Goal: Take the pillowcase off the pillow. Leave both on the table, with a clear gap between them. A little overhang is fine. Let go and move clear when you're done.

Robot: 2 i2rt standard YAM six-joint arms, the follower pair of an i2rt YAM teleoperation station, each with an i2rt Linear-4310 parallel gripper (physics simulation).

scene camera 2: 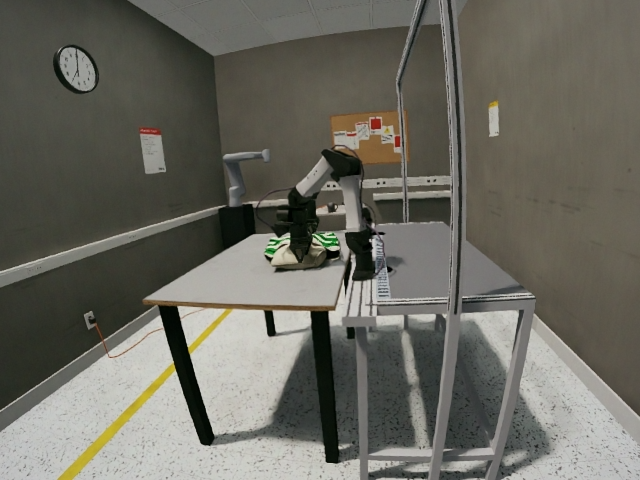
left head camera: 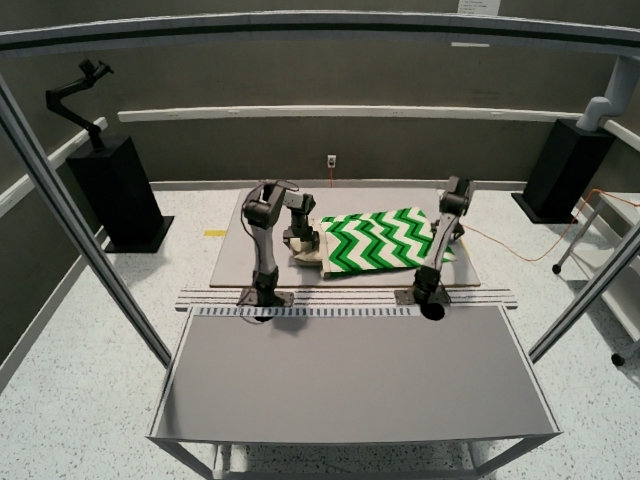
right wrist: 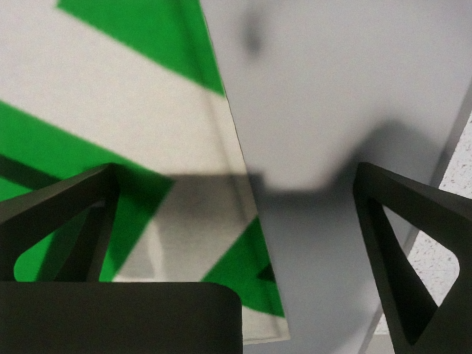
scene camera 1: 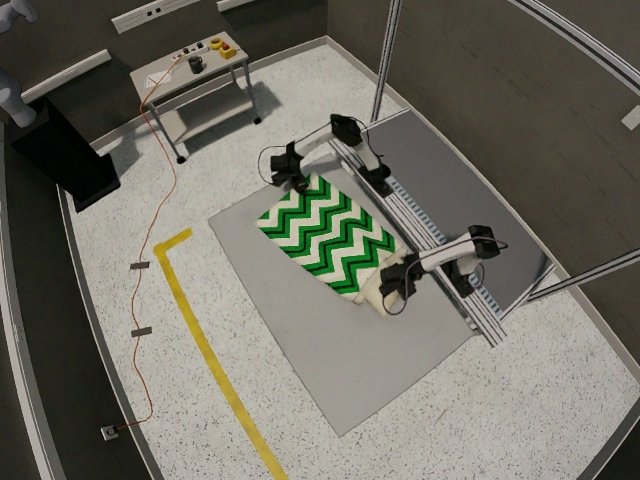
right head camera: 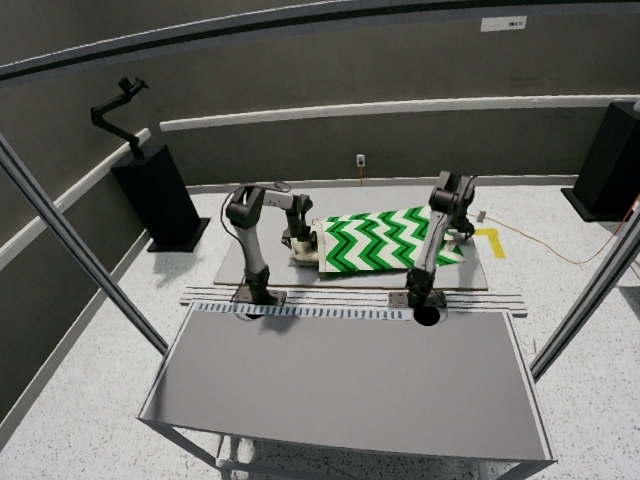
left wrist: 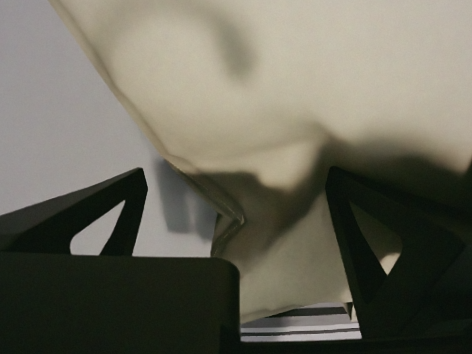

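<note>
The green-and-white zigzag pillowcase [left head camera: 379,240] [right head camera: 374,240] [scene camera 1: 330,232] [scene camera 2: 326,239] [right wrist: 165,115] lies on the table [left head camera: 232,268] [scene camera 1: 330,372] [scene camera 2: 222,284] around most of the cream pillow [left head camera: 307,257] [right head camera: 303,256] [scene camera 1: 381,301] [scene camera 2: 289,260] [left wrist: 210,110]. One pillow end sticks out of the case's mouth. My left gripper [left head camera: 301,244] [left wrist: 236,177] is open, pointing down at this exposed end; the pillow's creased corner shows between its fingers. My right gripper [right wrist: 236,176] is open above the case's closed end; the case's edge runs between its fingers in the right wrist view.
The slotted mounting rail [left head camera: 343,297] [scene camera 1: 413,222] borders the table's near side, with a grey workbench [left head camera: 351,377] [scene camera 1: 439,175] behind it. A cart [scene camera 1: 186,77] stands off the table's end. Frame posts rise beside the workbench.
</note>
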